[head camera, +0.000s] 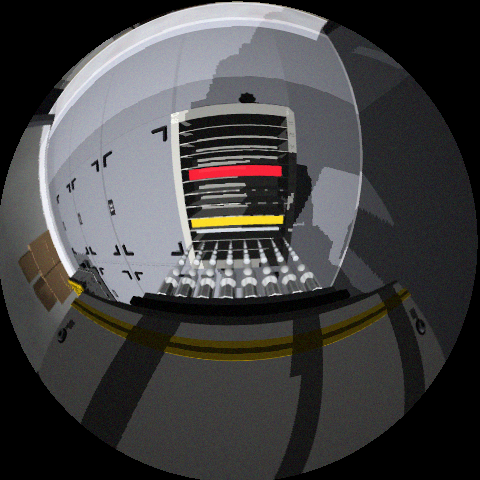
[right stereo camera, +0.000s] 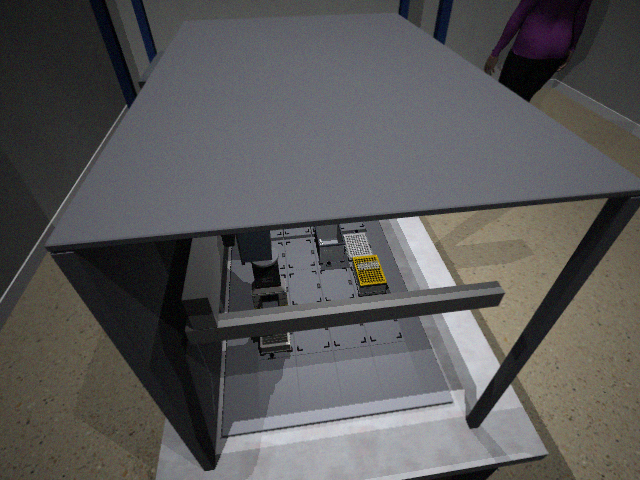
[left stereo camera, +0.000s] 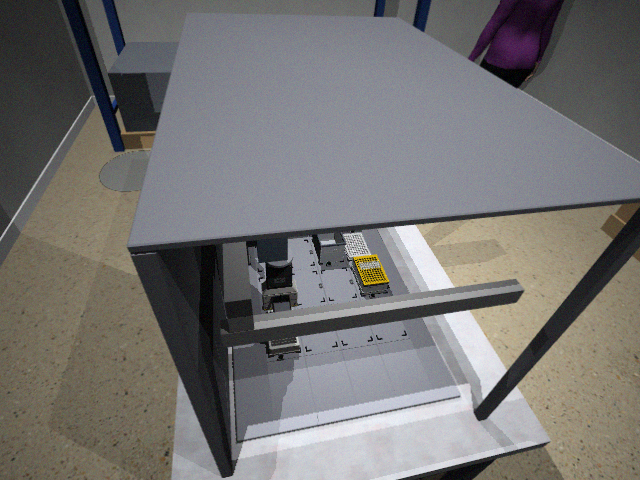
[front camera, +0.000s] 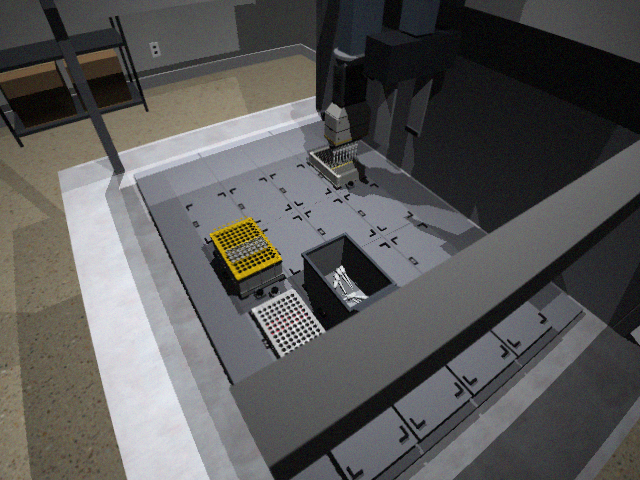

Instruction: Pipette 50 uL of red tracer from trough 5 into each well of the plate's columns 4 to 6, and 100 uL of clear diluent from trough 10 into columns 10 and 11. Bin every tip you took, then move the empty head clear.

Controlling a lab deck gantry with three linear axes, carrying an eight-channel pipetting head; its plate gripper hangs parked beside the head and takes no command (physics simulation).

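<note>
The pipetting head is low over the trough rack. A row of tips hangs from it, ends down at the troughs nearest the head; whether they touch liquid is unclear. The red trough and a yellow trough lie farther out. The plate shows red in some middle wells. The yellow tip rack holds a band of tips. My parked plate gripper is open and empty beside the head.
The waste bin, with loose white tips inside, stands beside the plate and tip rack. A grey beam crosses the front view. A dark wall rises behind the trough rack.
</note>
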